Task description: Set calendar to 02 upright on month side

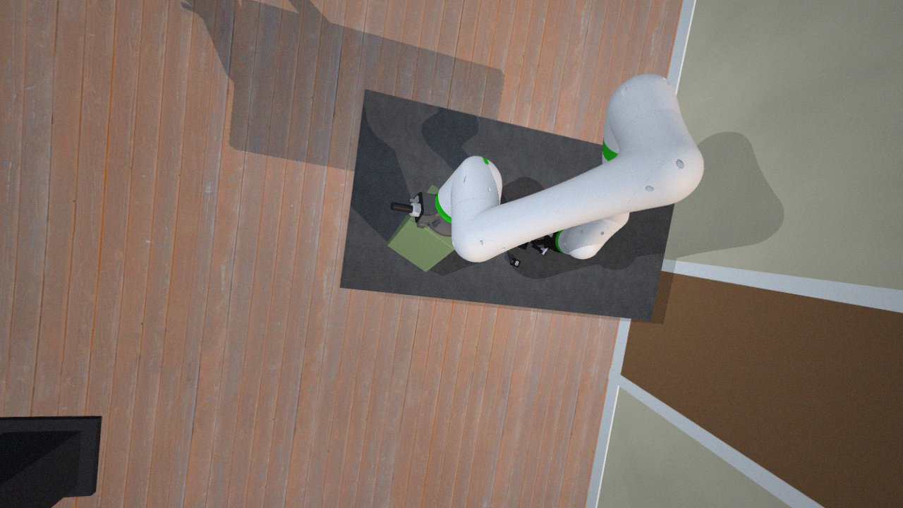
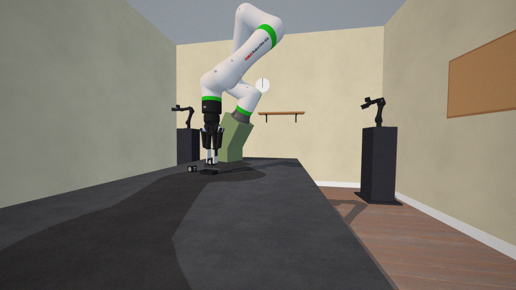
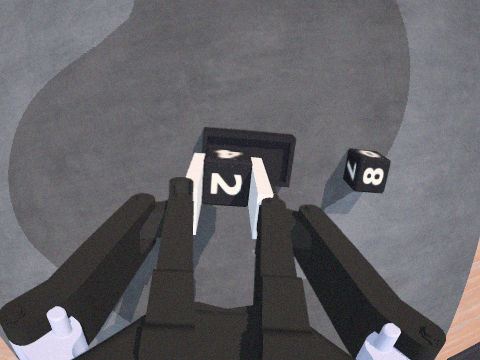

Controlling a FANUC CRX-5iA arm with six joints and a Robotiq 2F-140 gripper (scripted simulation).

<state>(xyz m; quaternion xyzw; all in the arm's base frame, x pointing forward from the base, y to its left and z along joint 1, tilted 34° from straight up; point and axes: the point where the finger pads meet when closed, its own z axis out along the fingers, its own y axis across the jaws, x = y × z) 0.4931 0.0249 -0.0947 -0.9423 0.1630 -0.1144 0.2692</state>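
My hand is 8 cm above the black tray, 2 cm to the left of it and 1 cm past it. Also, from my hand: black number cube (3 cm below).
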